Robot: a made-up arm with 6 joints.
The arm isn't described. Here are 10 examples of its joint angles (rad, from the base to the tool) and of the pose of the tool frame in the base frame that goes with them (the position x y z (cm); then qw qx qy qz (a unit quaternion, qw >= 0)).
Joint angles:
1: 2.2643 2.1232 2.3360 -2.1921 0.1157 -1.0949
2: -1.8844 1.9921 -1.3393 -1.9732 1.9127 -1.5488
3: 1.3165 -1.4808 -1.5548 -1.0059 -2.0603 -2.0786
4: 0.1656 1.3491 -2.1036 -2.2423 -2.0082 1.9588
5: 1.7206 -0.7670 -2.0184 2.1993 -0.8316 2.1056
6: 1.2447 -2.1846 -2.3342 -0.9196 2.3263 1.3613
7: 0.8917 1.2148 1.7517 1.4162 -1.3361 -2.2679
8: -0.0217 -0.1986 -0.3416 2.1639 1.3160 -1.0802
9: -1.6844 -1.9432 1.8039 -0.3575 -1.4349 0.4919
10: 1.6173 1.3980 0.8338 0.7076 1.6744 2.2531
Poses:
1: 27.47 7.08 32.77 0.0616 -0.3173 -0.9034 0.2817
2: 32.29 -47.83 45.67 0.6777 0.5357 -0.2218 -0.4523
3: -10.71 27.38 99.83 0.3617 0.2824 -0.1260 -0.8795
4: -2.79 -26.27 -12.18 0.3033 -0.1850 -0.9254 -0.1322
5: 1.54 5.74 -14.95 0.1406 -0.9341 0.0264 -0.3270
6: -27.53 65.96 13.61 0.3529 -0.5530 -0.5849 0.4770
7: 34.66 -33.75 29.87 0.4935 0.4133 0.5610 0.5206
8: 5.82 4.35 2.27 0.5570 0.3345 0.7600 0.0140
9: -19.79 -9.26 -42.45 0.4765 0.6584 -0.3673 0.4522
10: 69.66 9.46 -8.18 0.8379 -0.2623 0.4438 -0.1792
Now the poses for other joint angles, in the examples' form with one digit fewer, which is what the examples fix.
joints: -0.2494 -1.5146 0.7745 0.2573 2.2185 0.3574
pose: 56.3 -33.3 -6.8 0.780 0.433 0.270 -0.363
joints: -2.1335 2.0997 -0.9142 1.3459 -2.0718 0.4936
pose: 17.7 27.7 43.6 0.942 -0.007 0.246 -0.226
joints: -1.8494 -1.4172 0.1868 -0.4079 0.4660 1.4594
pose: 9.3 -47.3 -78.3 0.311 0.702 0.620 -0.159
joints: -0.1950 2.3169 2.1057 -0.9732 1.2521 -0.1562
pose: -4.9 37.8 -27.2 0.482 0.584 0.565 0.328
